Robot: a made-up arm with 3 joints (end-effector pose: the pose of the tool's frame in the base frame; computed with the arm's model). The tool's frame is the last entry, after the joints. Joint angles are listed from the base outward.
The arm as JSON. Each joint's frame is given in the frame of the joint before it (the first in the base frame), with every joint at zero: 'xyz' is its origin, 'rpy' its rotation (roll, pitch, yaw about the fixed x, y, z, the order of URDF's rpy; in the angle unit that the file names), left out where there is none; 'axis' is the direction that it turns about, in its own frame. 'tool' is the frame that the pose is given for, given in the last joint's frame.
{
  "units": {
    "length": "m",
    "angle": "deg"
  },
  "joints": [
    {
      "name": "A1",
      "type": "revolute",
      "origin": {
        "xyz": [
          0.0,
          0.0,
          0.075
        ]
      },
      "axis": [
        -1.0,
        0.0,
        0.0
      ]
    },
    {
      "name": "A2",
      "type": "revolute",
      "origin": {
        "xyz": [
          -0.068,
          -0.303,
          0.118
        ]
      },
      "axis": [
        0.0,
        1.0,
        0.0
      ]
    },
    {
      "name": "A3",
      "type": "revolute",
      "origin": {
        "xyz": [
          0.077,
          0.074,
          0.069
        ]
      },
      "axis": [
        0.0,
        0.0,
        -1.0
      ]
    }
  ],
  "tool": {
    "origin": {
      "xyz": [
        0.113,
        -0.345,
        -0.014
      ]
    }
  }
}
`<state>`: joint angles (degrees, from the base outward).
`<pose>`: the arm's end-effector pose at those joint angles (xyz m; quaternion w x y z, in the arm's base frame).
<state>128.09 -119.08 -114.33</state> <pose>-0.2837 0.2991 -0.1799 0.5309 0.5641 -0.1784 -0.6067</pose>
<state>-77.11 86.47 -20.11</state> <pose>0.0055 0.0606 -0.4663 0.4864 0.5406 0.4482 0.5198</pose>
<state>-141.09 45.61 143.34</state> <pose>-0.1823 -0.1815 -0.1813 0.4435 0.1508 0.8657 -0.1765</pose>
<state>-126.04 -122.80 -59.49</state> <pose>-0.3480 -0.1842 -0.4384 0.5768 0.1728 -0.5575 -0.5716</pose>
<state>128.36 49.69 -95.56</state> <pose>0.2388 -0.0728 0.2386 0.5457 -0.4134 0.7279 0.0385</pose>
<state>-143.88 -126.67 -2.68</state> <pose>-0.2351 0.3115 -0.4623 0.1590 0.4201 -0.2869 -0.8461</pose>
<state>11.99 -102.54 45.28</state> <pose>-0.1024 -0.5359 0.2088 0.6056 0.2383 -0.7412 -0.1643</pose>
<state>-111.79 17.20 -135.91</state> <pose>0.1736 -0.1297 0.1280 0.0933 0.3850 -0.7274 0.5603</pose>
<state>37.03 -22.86 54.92</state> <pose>-0.2187 -0.3462 0.4791 0.8537 -0.1895 -0.3103 -0.3727</pose>
